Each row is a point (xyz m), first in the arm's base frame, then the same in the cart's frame.
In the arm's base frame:
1: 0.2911 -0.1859 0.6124
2: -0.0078 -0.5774 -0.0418
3: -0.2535 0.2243 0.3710
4: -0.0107 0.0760 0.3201
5: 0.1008 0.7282 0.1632
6: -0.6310 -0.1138 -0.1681
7: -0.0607 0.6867 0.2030
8: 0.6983 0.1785 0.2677
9: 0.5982 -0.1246 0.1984
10: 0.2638 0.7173 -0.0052
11: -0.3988 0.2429 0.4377
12: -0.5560 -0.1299 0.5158
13: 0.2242 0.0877 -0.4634
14: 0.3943 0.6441 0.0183
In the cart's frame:
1: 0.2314 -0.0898 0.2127
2: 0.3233 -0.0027 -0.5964
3: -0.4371 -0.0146 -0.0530
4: -0.1634 0.0767 -0.0354
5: -0.5682 0.5690 0.2016
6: -0.4385 -0.0212 -0.7929
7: -0.6469 0.4343 0.1306
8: 0.2399 0.5454 0.3301
9: 0.3965 0.3871 0.0911
10: -0.4489 0.7656 0.1551
11: -0.5493 -0.1288 -0.0688
12: -0.3810 -0.4527 -0.2599
13: -0.0078 0.7405 -0.4873
14: -0.3070 0.7834 0.2049

